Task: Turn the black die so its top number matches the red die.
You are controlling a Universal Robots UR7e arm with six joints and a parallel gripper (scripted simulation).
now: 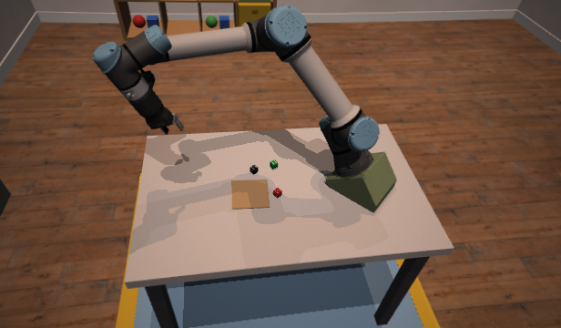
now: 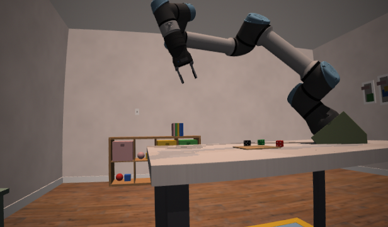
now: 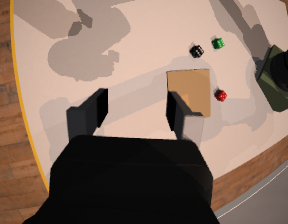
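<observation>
The green die lies 370 mm behind my hand, 40 mm to the left of it and 280 mm below it. The rest, counted from my hand: red die (320 mm behind, 190 mm to the left, 280 mm below); tan mat (220 mm behind, 140 mm to the left, 290 mm below); black die (280 mm behind, 40 mm to the left, 280 mm below).
</observation>
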